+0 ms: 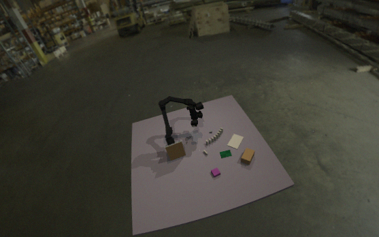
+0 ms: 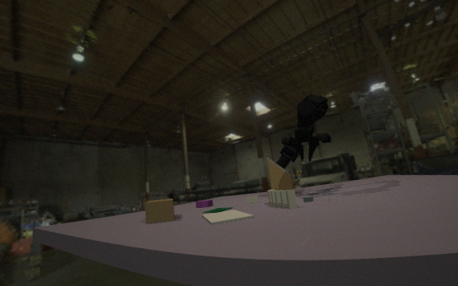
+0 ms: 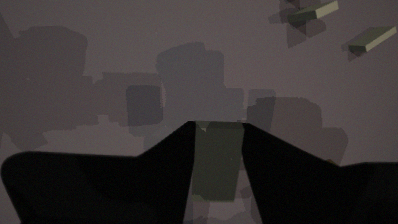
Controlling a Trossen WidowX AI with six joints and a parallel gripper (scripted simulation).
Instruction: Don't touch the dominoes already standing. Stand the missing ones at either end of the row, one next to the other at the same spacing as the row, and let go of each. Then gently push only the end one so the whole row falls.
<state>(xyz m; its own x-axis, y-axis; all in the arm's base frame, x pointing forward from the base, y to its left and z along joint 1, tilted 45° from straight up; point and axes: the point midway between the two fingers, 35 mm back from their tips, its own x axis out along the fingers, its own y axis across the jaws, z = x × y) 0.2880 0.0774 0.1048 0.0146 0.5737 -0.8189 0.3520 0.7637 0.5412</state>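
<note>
My gripper tip is 130 mm short of the small dark piece, 130 mm above it and 20 mm to the left of it. Also, from my gripper tip: magenta block 480 mm to the right, 120 mm below, 30 mm behind; cream flat tile 290 mm ahead, 250 mm to the right, 140 mm below; green flat tile 340 mm to the right, 140 mm below, 140 mm ahead.
</note>
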